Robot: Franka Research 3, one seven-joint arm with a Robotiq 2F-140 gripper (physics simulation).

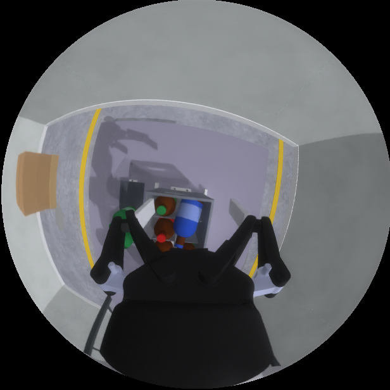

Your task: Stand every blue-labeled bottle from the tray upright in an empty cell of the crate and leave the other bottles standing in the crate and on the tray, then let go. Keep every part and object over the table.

Labels:
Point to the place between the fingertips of the gripper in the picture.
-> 191, 205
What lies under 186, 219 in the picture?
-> A blue-labeled bottle.

